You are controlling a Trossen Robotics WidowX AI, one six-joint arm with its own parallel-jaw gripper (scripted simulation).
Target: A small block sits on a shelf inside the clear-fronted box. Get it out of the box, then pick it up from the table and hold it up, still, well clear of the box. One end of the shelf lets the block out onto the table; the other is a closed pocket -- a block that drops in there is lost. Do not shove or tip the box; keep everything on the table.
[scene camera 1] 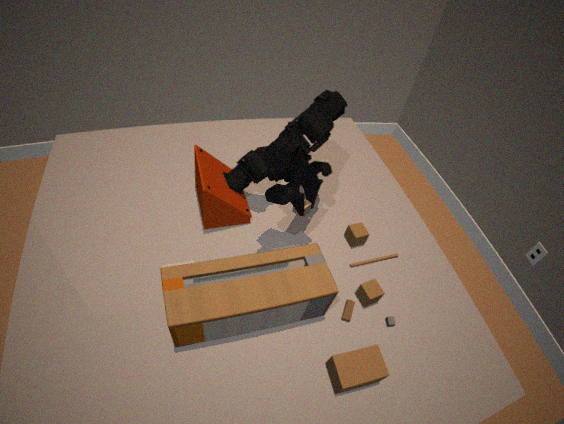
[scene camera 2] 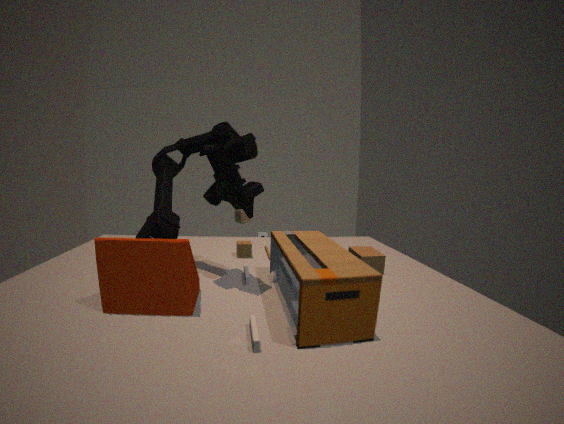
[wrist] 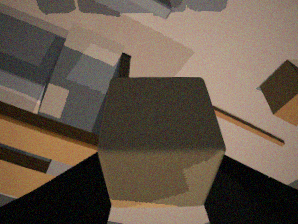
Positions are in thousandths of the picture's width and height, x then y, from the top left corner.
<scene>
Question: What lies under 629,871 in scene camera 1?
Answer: A tan block.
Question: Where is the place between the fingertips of my gripper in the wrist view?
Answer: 525,708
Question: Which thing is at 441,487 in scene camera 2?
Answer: My gripper.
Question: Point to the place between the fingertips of my gripper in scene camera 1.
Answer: At 543,501
</scene>
